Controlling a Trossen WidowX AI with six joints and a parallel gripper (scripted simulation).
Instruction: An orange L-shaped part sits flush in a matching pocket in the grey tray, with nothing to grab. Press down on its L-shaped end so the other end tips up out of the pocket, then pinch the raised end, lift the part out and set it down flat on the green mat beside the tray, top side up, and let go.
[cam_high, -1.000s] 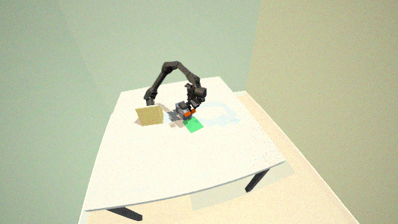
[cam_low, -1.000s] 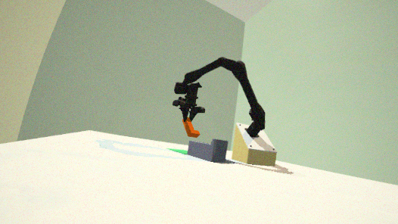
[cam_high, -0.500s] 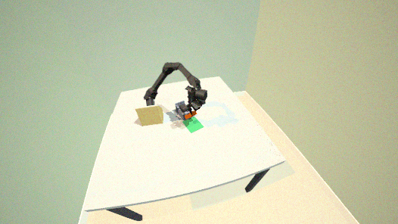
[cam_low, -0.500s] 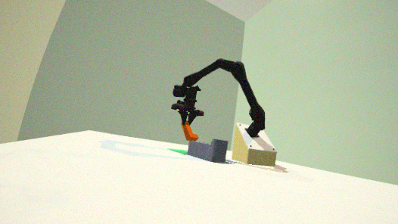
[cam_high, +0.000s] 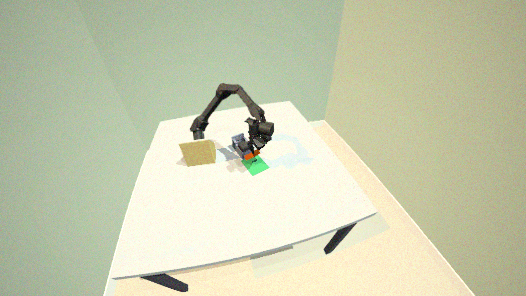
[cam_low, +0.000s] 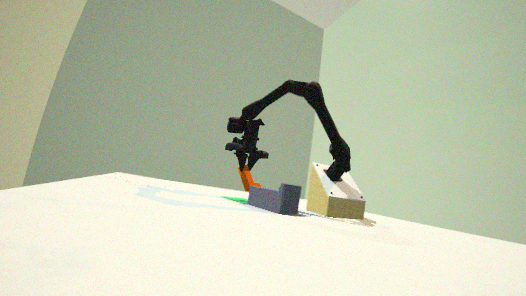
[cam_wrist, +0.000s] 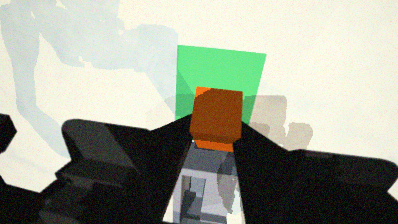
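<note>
Now: the green mat 1 cm behind my gripper tip, 2 cm to the left of it and 12 cm below it. The rest, counted from my gripper tip: orange L-shaped part (2 cm behind, 2 cm to the left, 3 cm below).
</note>
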